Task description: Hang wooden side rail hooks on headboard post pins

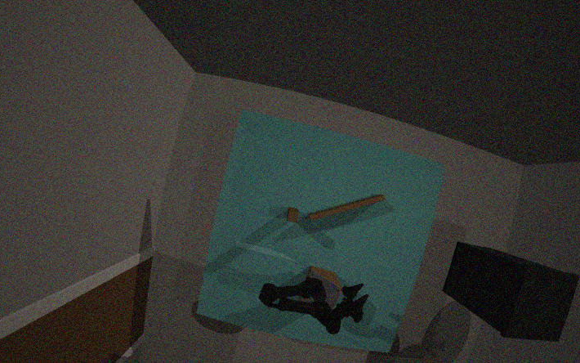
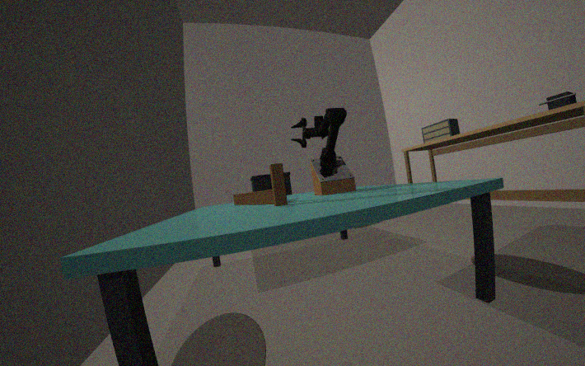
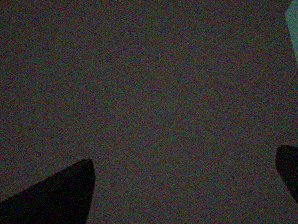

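My gripper tip is 360 mm to the right of the headboard post, 340 mm above it and 210 mm short of it.
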